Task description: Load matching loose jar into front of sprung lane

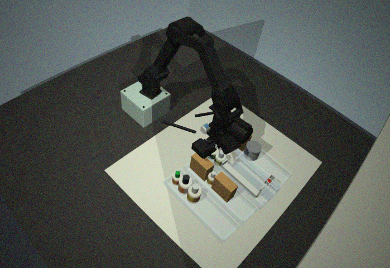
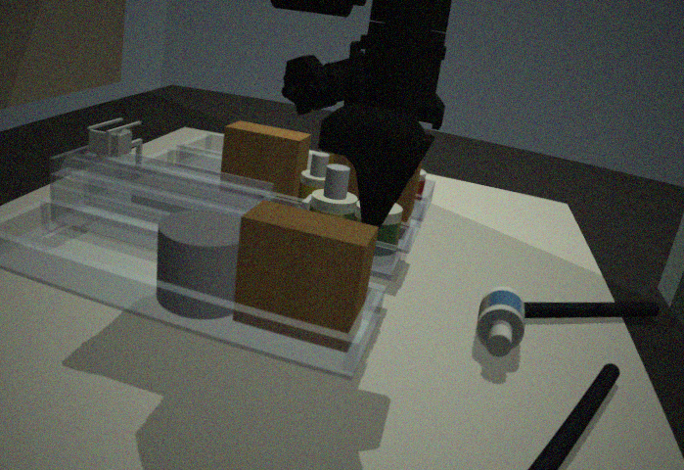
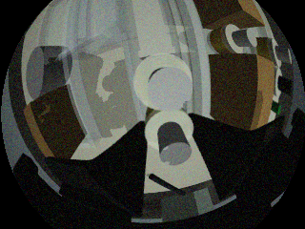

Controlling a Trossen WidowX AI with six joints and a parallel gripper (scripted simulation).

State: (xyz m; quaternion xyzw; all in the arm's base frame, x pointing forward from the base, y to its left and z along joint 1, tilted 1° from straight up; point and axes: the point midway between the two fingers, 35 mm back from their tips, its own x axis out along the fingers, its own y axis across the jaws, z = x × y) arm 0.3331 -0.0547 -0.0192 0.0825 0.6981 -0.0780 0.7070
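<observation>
Now: the clear sprung lane 150 mm ahead of my gripper tip, 10 mm to the right of it and 20 mm below it. From my gripper tip the other things lie so: white pusher bar: 150 mm ahead, 20 mm above; then red marker: 220 mm ahead, 10 mm to the right, 40 mm above; then grey cylinder: 110 mm ahead, 100 mm to the left, 10 mm below.
</observation>
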